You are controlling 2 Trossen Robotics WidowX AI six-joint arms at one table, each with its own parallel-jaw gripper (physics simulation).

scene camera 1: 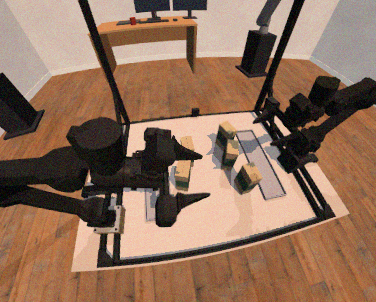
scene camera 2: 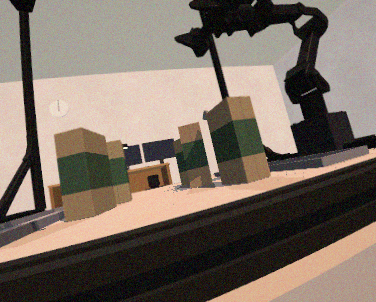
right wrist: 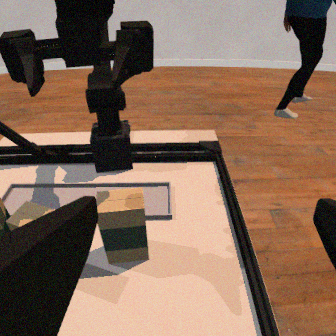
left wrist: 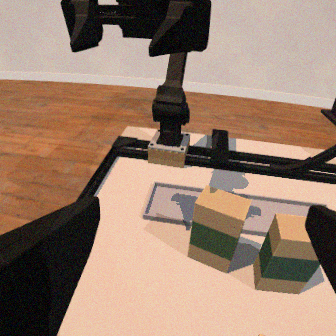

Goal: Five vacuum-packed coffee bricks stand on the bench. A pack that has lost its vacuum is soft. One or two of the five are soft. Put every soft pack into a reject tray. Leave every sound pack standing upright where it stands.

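Pixels of known places: left gripper, fingertip midpoint: (scene camera 1: 261, 132) (scene camera 2: 181, 24) (right wrist: 72, 88) (left wrist: 205, 211); right gripper, fingertip midpoint: (scene camera 1: 205, 174) (right wrist: 207, 208) (left wrist: 109, 49); left arm's base at its link origin: (scene camera 1: 299, 152) (scene camera 2: 317, 118) (right wrist: 109, 129); right arm's base at its link origin: (scene camera 1: 107, 218) (left wrist: 169, 139).
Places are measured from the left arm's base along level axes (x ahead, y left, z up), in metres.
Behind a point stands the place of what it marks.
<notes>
Five tan packs with green bands stand upright. Two are at the left: the front one (scene camera 1: 183, 177) @(x 0.576, y -0.032, z 0.032 m) (scene camera 2: 85, 175) @(x 0.565, y -0.027, z -0.038 m) (left wrist: 220, 227) @(x 0.541, y -0.068, z 0.007 m) and the back one (scene camera 1: 187, 145) @(x 0.519, y -0.167, z 0.038 m) (scene camera 2: 118, 172) @(x 0.513, y -0.142, z -0.034 m) (left wrist: 287, 265) @(x 0.494, y -0.170, z -0.023 m). Three are at the right: a back one (scene camera 1: 226, 134) @(x 0.322, y -0.189, z 0.023 m), a middle one (scene camera 1: 230, 154) @(x 0.361, y -0.075, z 0.031 m) (scene camera 2: 192, 155) @(x 0.358, y -0.074, z -0.032 m) and a front one (scene camera 1: 248, 177) @(x 0.342, y 0.042, z 0.030 m) (scene camera 2: 240, 140) @(x 0.336, y 0.065, z -0.035 m) (right wrist: 125, 225) @(x 0.341, y 0.032, z 0.002 m). Softness cannot be told by sight. My right gripper (scene camera 1: 205, 176) @(x 0.557, y 0.082, z 0.253 m) (left wrist: 109, 49) @(x 0.557, y 0.082, z 0.253 m) (right wrist: 207, 208) @(x 0.557, y 0.082, z 0.253 m) is open and empty, raised over the bench's left part. My left gripper (scene camera 1: 265, 132) @(x 0.352, y 0.000, z 0.234 m) (left wrist: 205, 211) @(x 0.352, y 0.000, z 0.234 m) (right wrist: 72, 88) @(x 0.352, y 0.000, z 0.234 m) is open and empty, raised at the right.
One shallow grey tray (scene camera 1: 267, 172) @(x 0.156, y 0.007, z -0.099 m) (right wrist: 160, 202) @(x 0.197, y 0.108, z -0.099 m) lies beside the right-hand packs. Another tray (scene camera 1: 150, 212) @(x 0.737, y 0.021, z -0.099 m) (left wrist: 162, 205) @(x 0.690, y 0.026, z -0.099 m) lies at the left, partly hidden by the right arm in scene camera 1. A dark frame (scene camera 2: 210, 235) @(x 0.506, y 0.241, z -0.085 m) edges the bench. A person (right wrist: 305, 45) stands beyond it.
</notes>
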